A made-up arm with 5 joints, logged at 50 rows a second.
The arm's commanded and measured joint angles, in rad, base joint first. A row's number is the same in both.
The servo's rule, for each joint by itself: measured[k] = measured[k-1] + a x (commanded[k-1-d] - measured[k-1]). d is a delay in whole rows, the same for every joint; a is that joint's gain. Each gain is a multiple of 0.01, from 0.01 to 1. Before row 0 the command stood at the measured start. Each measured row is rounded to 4 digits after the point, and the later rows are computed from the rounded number. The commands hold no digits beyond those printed.
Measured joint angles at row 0:
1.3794, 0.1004, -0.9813, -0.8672, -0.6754
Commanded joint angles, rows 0 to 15:
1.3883, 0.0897, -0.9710, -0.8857, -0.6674
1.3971, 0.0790, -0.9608, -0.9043, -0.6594
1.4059, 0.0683, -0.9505, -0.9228, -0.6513
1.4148, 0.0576, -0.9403, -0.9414, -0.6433
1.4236, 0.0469, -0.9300, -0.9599, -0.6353
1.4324, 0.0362, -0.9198, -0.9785, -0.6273
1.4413, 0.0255, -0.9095, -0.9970, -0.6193
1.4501, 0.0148, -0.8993, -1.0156, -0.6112
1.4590, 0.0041, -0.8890, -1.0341, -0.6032
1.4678, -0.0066, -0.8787, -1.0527, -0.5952
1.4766, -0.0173, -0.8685, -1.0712, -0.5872
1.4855, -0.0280, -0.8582, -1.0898, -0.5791
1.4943, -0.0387, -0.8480, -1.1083, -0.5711
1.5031, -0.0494, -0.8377, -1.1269, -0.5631
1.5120, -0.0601, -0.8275, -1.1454, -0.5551
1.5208, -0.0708, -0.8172, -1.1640, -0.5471
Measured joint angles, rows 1 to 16:
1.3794, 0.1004, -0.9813, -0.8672, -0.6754
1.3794, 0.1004, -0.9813, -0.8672, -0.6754
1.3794, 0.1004, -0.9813, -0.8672, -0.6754
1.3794, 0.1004, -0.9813, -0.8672, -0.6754
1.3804, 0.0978, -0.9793, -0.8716, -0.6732
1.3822, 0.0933, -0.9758, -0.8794, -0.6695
1.3848, 0.0873, -0.9710, -0.8898, -0.6646
1.3881, 0.0802, -0.9652, -0.9022, -0.6588
1.3920, 0.0722, -0.9585, -0.9160, -0.6525
1.3964, 0.0636, -0.9511, -0.9310, -0.6457
1.4013, 0.0545, -0.9432, -0.9468, -0.6386
1.4067, 0.0450, -0.9349, -0.9633, -0.6312
1.4125, 0.0352, -0.9262, -0.9803, -0.6236
1.4186, 0.0252, -0.9172, -0.9977, -0.6159
1.4250, 0.0150, -0.9079, -1.0153, -0.6082
1.4317, 0.0047, -0.8985, -1.0332, -0.6003
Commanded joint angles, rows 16 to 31:
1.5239, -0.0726, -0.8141, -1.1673, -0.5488
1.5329, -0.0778, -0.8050, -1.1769, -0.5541
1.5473, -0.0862, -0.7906, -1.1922, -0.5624
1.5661, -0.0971, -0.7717, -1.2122, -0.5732
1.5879, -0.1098, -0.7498, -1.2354, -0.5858
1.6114, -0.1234, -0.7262, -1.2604, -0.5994
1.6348, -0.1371, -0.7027, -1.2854, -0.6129
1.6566, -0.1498, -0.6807, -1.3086, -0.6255
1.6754, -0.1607, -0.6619, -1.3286, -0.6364
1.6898, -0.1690, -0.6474, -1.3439, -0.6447
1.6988, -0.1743, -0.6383, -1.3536, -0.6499
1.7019, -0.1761, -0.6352, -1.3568, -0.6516
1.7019, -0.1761, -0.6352, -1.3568, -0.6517
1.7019, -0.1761, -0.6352, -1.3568, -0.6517
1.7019, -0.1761, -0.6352, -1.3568, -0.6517
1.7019, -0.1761, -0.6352, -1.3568, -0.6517
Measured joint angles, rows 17 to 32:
1.4386, -0.0057, -0.8889, -1.0512, -0.5924
1.4457, -0.0162, -0.8792, -1.0694, -0.5845
1.4530, -0.0267, -0.8694, -1.0876, -0.5766
1.4605, -0.0373, -0.8595, -1.1059, -0.5686
1.4675, -0.0458, -0.8509, -1.1206, -0.5633
1.4747, -0.0535, -0.8422, -1.1341, -0.5608
1.4827, -0.0613, -0.8324, -1.1480, -0.5612
1.4919, -0.0699, -0.8209, -1.1634, -0.5644
1.5025, -0.0795, -0.8074, -1.1807, -0.5702
1.5145, -0.0900, -0.7920, -1.1998, -0.5781
1.5277, -0.1013, -0.7750, -1.2203, -0.5875
1.5419, -0.1129, -0.7571, -1.2415, -0.5978
1.5566, -0.1244, -0.7390, -1.2624, -0.6082
1.5713, -0.1351, -0.7216, -1.2820, -0.6181
1.5853, -0.1445, -0.7058, -1.2992, -0.6267
1.5981, -0.1521, -0.6924, -1.3130, -0.6334

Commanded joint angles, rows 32 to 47:
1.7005, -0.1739, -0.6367, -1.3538, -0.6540
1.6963, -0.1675, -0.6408, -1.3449, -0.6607
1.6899, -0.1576, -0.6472, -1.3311, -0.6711
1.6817, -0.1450, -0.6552, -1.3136, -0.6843
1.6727, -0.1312, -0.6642, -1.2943, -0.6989
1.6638, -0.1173, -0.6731, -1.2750, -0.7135
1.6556, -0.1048, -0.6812, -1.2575, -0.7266
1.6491, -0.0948, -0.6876, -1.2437, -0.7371
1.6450, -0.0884, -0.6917, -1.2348, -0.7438
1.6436, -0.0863, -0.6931, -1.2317, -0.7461
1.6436, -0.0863, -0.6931, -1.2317, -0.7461
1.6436, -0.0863, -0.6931, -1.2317, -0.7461
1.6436, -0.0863, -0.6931, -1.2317, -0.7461
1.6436, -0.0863, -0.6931, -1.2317, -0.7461
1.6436, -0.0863, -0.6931, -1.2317, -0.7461
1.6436, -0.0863, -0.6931, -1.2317, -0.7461
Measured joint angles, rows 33 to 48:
1.6095, -0.1579, -0.6815, -1.3235, -0.6383
1.6197, -0.1623, -0.6727, -1.3315, -0.6419
1.6287, -0.1656, -0.6656, -1.3376, -0.6445
1.6368, -0.1681, -0.6598, -1.3422, -0.6464
1.6438, -0.1695, -0.6554, -1.3450, -0.6485
1.6496, -0.1690, -0.6526, -1.3450, -0.6518
1.6540, -0.1663, -0.6516, -1.3417, -0.6570
1.6570, -0.1612, -0.6523, -1.3350, -0.6644
1.6587, -0.1540, -0.6546, -1.3252, -0.6737
1.6593, -0.1452, -0.6581, -1.3132, -0.6844
1.6589, -0.1355, -0.6625, -1.2998, -0.6958
1.6578, -0.1257, -0.6673, -1.2863, -0.7070
1.6564, -0.1167, -0.6719, -1.2739, -0.7169
1.6550, -0.1094, -0.6759, -1.2638, -0.7248
1.6537, -0.1039, -0.6792, -1.2561, -0.7306
1.6526, -0.0997, -0.6818, -1.2502, -0.7348

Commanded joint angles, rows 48 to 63:
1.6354, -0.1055, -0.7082, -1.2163, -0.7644
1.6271, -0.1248, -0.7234, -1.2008, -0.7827
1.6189, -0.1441, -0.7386, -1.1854, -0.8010
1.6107, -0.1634, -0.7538, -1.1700, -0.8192
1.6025, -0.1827, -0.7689, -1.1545, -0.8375
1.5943, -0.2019, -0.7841, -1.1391, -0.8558
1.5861, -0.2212, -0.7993, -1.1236, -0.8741
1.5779, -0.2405, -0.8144, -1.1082, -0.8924
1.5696, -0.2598, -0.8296, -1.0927, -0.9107
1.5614, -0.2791, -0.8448, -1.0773, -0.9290
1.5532, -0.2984, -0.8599, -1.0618, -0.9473
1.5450, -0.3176, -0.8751, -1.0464, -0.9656
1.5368, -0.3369, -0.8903, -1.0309, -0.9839
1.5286, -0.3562, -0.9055, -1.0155, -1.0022
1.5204, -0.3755, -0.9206, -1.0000, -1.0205
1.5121, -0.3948, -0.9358, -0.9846, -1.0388
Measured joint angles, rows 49 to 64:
1.6516, -0.0965, -0.6839, -1.2458, -0.7379
1.6507, -0.0941, -0.6856, -1.2424, -0.7401
1.6499, -0.0922, -0.6870, -1.2398, -0.7417
1.6492, -0.0908, -0.6882, -1.2379, -0.7429
1.6477, -0.0943, -0.6920, -1.2327, -0.7487
1.6454, -0.1016, -0.6980, -1.2250, -0.7579
1.6425, -0.1118, -0.7057, -1.2155, -0.7695
1.6390, -0.1242, -0.7148, -1.2046, -0.7829
1.6350, -0.1382, -0.7251, -1.1926, -0.7976
1.6305, -0.1535, -0.7363, -1.1798, -0.8133
1.6256, -0.1697, -0.7483, -1.1663, -0.8297
1.6204, -0.1867, -0.7609, -1.1524, -0.8466
1.6148, -0.2042, -0.7740, -1.1381, -0.8639
1.6089, -0.2222, -0.7875, -1.1235, -0.8815
1.6028, -0.2405, -0.8013, -1.1087, -0.8993
1.5964, -0.2590, -0.8153, -1.0937, -0.9172

